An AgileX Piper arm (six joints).
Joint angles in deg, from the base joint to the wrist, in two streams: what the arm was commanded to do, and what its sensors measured. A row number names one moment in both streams.
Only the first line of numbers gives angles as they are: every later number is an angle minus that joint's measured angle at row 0.
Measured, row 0:
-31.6, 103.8, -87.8, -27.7, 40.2, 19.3
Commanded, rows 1 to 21:
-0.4, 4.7, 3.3, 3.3, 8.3, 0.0
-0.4, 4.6, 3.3, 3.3, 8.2, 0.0
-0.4, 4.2, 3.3, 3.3, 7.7, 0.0
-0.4, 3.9, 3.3, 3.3, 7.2, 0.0
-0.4, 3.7, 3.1, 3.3, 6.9, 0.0
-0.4, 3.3, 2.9, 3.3, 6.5, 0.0
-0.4, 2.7, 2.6, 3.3, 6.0, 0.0
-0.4, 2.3, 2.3, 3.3, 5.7, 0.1
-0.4, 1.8, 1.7, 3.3, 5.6, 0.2
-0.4, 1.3, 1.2, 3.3, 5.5, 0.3
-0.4, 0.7, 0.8, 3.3, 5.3, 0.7
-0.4, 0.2, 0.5, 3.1, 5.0, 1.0
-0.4, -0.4, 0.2, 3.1, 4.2, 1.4
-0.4, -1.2, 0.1, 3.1, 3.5, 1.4
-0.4, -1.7, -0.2, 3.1, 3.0, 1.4
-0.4, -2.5, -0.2, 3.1, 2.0, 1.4
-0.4, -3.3, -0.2, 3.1, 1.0, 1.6
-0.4, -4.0, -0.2, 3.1, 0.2, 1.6
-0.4, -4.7, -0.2, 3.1, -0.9, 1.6
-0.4, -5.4, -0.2, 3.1, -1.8, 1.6
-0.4, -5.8, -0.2, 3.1, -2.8, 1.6
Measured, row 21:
-0.1, -4.1, -0.7, 2.4, -0.3, 1.3
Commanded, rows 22 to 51:
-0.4, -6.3, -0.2, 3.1, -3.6, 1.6
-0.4, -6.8, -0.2, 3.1, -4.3, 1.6
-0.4, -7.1, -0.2, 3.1, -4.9, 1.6
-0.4, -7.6, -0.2, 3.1, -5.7, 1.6
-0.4, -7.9, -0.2, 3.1, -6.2, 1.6
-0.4, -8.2, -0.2, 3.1, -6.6, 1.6
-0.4, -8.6, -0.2, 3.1, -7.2, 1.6
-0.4, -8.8, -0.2, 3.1, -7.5, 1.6
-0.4, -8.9, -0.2, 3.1, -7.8, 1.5
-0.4, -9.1, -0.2, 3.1, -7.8, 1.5
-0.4, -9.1, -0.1, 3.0, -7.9, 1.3
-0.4, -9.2, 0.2, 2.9, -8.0, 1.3
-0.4, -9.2, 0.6, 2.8, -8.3, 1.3
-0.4, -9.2, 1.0, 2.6, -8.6, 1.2
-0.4, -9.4, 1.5, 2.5, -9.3, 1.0
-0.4, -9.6, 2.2, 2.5, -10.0, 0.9
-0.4, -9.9, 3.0, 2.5, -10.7, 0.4
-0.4, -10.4, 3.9, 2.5, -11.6, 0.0
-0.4, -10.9, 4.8, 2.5, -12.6, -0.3
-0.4, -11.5, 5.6, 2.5, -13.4, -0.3
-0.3, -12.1, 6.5, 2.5, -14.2, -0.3
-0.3, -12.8, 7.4, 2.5, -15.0, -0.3
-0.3, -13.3, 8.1, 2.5, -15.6, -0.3
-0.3, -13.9, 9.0, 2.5, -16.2, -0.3
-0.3, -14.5, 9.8, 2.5, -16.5, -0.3
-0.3, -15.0, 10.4, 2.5, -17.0, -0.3
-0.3, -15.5, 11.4, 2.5, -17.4, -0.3
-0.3, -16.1, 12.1, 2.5, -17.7, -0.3
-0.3, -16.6, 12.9, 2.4, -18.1, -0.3
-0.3, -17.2, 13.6, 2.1, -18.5, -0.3
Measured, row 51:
-0.1, -14.9, 10.9, 2.9, -16.2, 0.2
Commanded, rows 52 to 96:
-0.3, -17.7, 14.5, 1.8, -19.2, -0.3
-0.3, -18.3, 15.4, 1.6, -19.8, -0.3
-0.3, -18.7, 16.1, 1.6, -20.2, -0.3
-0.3, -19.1, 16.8, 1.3, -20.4, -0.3
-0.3, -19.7, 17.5, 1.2, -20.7, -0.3
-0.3, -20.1, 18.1, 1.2, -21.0, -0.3
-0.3, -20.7, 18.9, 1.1, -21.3, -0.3
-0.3, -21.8, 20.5, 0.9, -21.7, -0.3
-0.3, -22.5, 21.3, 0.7, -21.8, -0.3
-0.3, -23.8, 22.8, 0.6, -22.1, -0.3
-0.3, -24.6, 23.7, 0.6, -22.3, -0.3
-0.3, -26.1, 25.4, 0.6, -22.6, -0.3
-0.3, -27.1, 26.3, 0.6, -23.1, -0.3
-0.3, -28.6, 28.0, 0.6, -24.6, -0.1
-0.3, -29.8, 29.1, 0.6, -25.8, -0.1
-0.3, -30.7, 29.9, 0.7, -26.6, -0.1
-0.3, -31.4, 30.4, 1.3, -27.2, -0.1
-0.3, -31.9, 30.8, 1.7, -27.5, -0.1
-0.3, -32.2, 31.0, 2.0, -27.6, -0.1
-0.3, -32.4, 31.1, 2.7, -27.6, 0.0
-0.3, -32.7, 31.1, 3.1, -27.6, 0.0
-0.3, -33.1, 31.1, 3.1, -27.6, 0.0
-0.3, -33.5, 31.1, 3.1, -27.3, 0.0
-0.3, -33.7, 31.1, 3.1, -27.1, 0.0
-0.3, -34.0, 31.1, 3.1, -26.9, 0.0
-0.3, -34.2, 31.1, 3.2, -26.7, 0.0
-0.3, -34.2, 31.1, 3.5, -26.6, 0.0
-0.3, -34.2, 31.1, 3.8, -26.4, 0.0
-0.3, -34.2, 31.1, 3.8, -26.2, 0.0
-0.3, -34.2, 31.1, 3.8, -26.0, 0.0
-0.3, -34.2, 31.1, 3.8, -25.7, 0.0
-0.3, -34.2, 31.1, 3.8, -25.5, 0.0
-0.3, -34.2, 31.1, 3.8, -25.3, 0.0
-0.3, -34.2, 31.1, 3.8, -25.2, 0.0
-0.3, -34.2, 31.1, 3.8, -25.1, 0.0
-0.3, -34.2, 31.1, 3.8, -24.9, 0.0
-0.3, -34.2, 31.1, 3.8, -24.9, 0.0
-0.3, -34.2, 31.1, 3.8, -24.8, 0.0
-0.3, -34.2, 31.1, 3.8, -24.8, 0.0
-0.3, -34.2, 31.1, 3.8, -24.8, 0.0
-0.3, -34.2, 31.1, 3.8, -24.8, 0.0
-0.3, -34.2, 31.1, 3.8, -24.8, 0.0
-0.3, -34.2, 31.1, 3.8, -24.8, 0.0
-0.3, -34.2, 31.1, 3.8, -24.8, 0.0
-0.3, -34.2, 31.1, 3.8, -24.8, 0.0
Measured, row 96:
-0.1, -33.9, 31.0, 3.5, -24.9, 0.1
